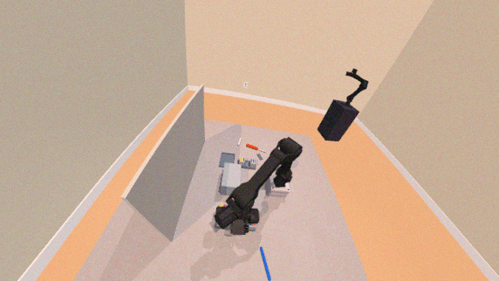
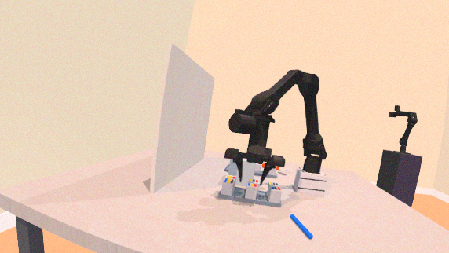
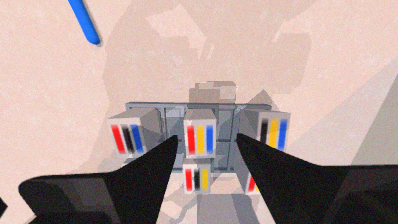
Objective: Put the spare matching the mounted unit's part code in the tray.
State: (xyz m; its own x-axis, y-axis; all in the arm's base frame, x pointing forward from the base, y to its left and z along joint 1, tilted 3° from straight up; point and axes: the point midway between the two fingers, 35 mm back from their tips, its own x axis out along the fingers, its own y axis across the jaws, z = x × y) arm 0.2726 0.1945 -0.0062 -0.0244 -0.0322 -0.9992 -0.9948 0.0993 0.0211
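Right now my gripper tip is 10 mm past the grey rack, 30 mm to the left of it and 50 mm above it. The rest, counted from my gripper tip: grey box: 10 mm ahead, 240 mm to the right, 10 mm below; tall grey panel: 250 mm ahead, 280 mm to the right, 170 mm above; blue stick: 130 mm behind, 180 mm to the left, 50 mm below.
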